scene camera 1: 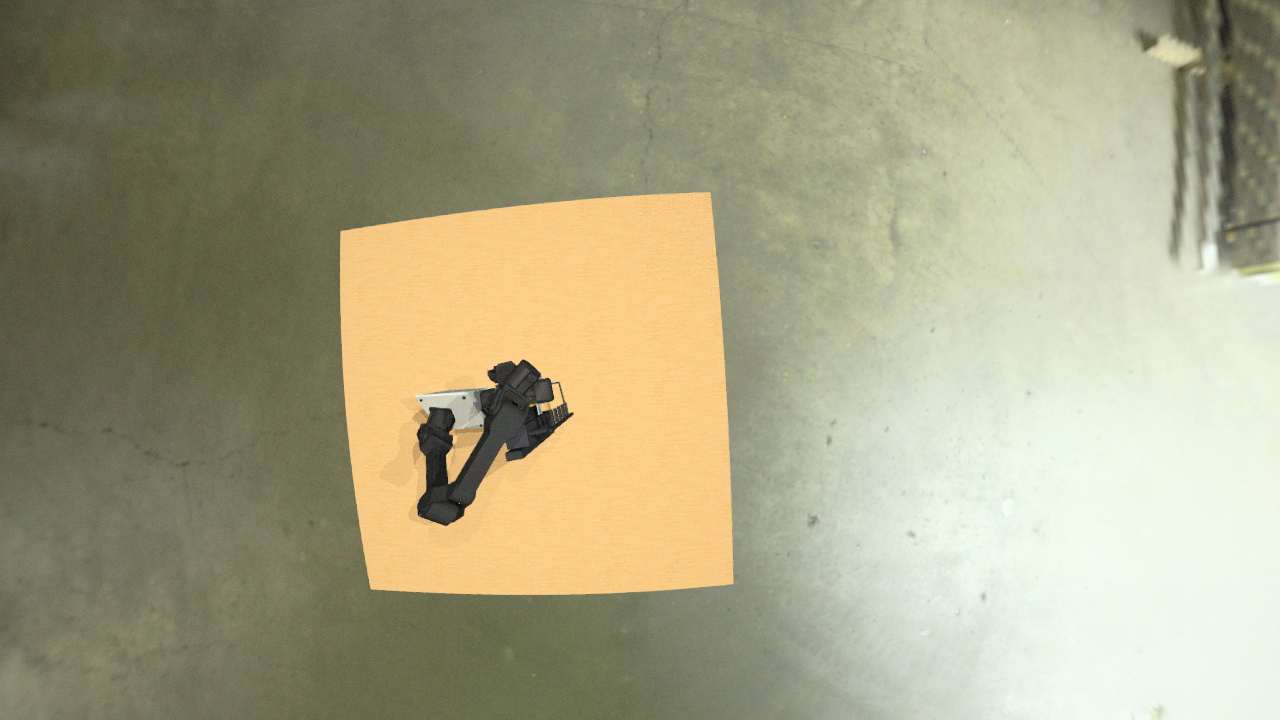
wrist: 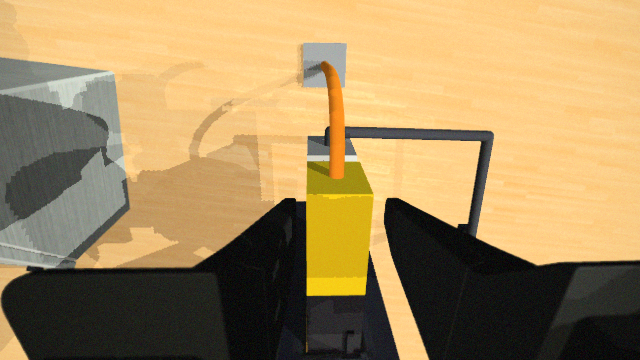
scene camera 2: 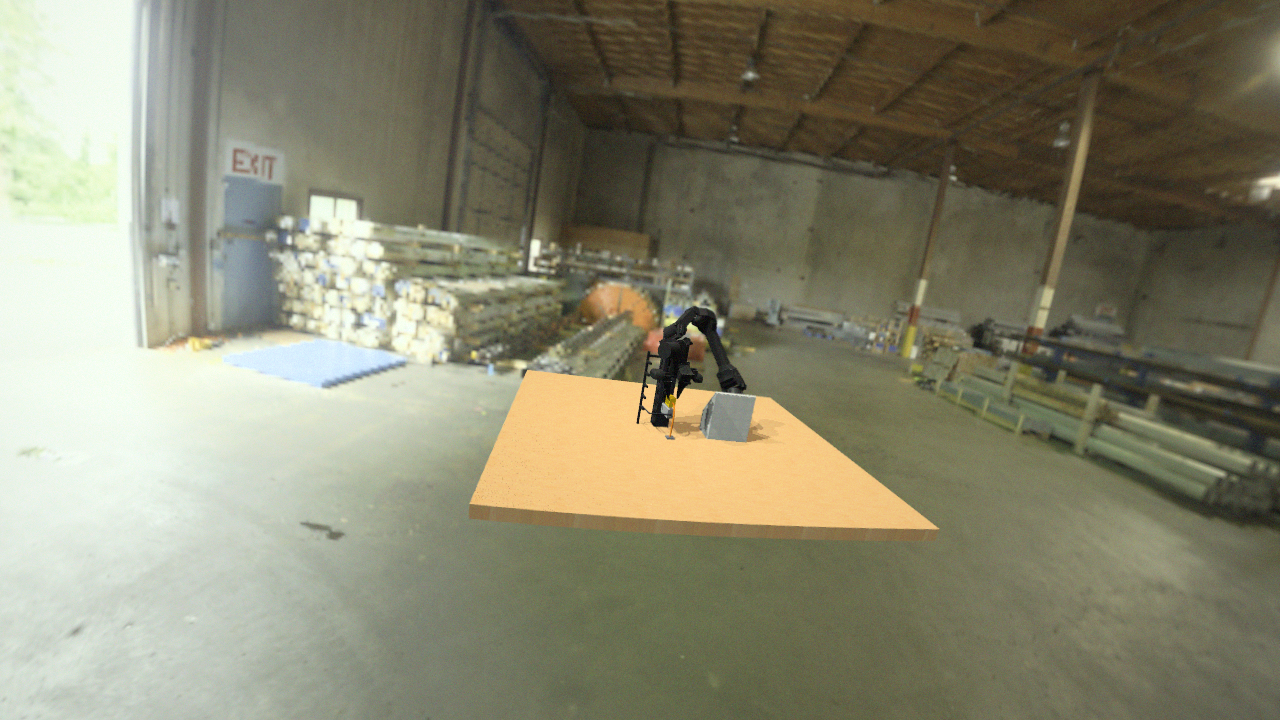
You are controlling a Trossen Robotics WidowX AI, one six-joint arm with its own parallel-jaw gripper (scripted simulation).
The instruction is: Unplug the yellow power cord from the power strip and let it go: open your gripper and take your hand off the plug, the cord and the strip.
Labels:
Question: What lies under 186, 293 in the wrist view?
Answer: My gripper.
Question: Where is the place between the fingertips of my gripper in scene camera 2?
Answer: At 672, 398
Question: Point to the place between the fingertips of my gripper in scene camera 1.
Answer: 526, 393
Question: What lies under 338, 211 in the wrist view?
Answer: A yellow plug.

